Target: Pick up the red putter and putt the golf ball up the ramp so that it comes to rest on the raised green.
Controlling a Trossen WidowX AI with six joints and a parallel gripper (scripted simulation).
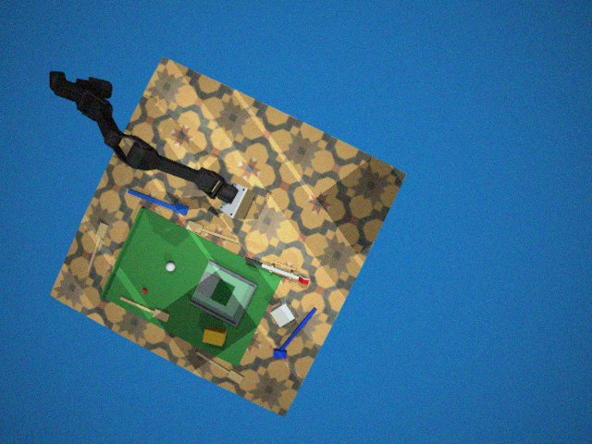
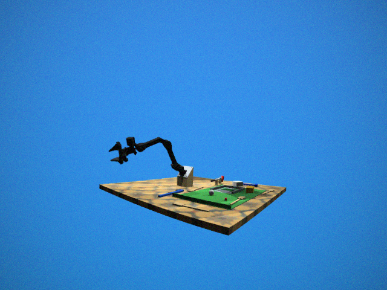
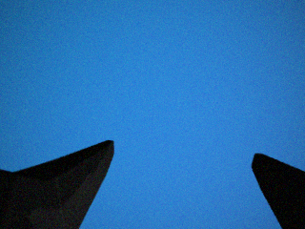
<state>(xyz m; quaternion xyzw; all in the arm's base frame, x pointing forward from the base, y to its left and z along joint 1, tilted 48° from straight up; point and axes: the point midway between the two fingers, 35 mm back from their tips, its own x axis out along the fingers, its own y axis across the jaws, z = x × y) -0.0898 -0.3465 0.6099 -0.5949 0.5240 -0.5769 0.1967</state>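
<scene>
Right now the white golf ball is 61 cm to the left of my gripper tip, 52 cm ahead of it and 25 cm below it. Also, from my gripper tip: red putter: 104 cm to the left, 27 cm ahead, 22 cm below; small red marker: 69 cm ahead, 56 cm to the left, 27 cm below; green mat: 73 cm to the left, 57 cm ahead, 28 cm below.
</scene>
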